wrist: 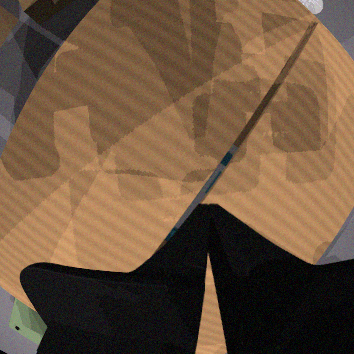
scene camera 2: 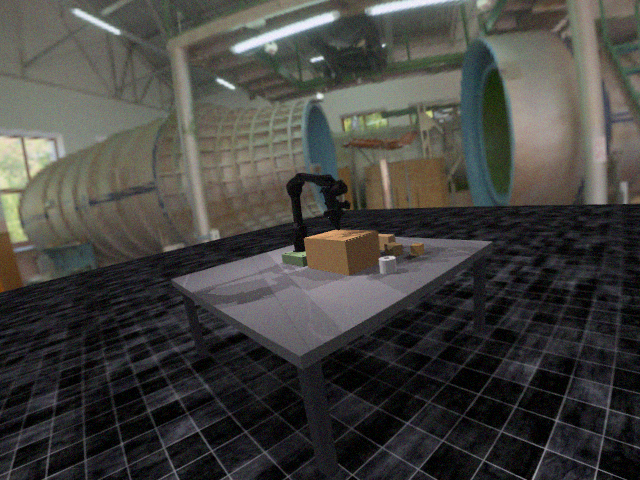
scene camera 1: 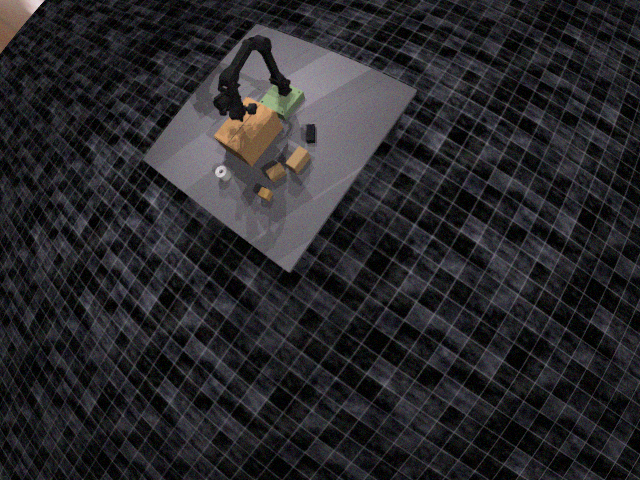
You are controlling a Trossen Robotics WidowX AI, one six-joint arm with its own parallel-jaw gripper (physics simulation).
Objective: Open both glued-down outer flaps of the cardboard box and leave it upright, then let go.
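Frame: origin at the arm's base, x right, y back, z down, level; metres.
Seen in the pictures: gripper, fingertip midpoint: point(wrist: 206, 212) point(scene camera 2: 339, 230) point(scene camera 1: 242, 121); arm's base at its link origin: point(scene camera 2: 300, 250) point(scene camera 1: 285, 91).
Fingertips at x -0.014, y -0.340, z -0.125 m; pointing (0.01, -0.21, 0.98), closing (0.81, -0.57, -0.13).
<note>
Offsets run from my fingertips to a thing's middle. "*": to the spot under its first point. Level surfaces: height alone.
The cardboard box @[dx +0.000, dy -0.001, dz +0.099 m] point(scene camera 1: 258, 131) point(scene camera 2: 330, 254) point(wrist: 145, 150) stands upright on the table. Its two outer flaps, one to the left point(wrist: 100, 200) and one to the right point(wrist: 300, 205) of the seam in the wrist view, lie down flat over the top. A narrow seam runs diagonally between them, with a blue-grey strip @[* dx +0.002, dy -0.013, dz +0.022 m] point(wrist: 214, 181) showing along part of it. My gripper point(scene camera 1: 237, 117) point(scene camera 2: 337, 226) point(wrist: 206, 212) is shut and empty, pointing down over the box top with its tips at the seam in the wrist view. Whether the tips touch the cardboard cannot be told.
A white roll @[dx -0.004, dy -0.279, dz +0.146 m] point(scene camera 1: 222, 173) point(scene camera 2: 387, 265) stands by the box. Three small cardboard blocks @[dx -0.339, dy +0.015, dz +0.137 m] point(scene camera 1: 298, 159) @[dx -0.273, dy -0.104, dz +0.152 m] point(scene camera 1: 275, 171) @[dx -0.300, dy -0.235, dz +0.152 m] point(scene camera 1: 265, 193) and a black object @[dx -0.285, dy +0.195, dz +0.160 m] point(scene camera 1: 310, 133) lie on the table @[dz +0.177 m] point(scene camera 1: 356, 103) point(scene camera 2: 310, 310). The arm's green base plate point(scene camera 1: 290, 103) point(scene camera 2: 293, 258) is beside the box.
</note>
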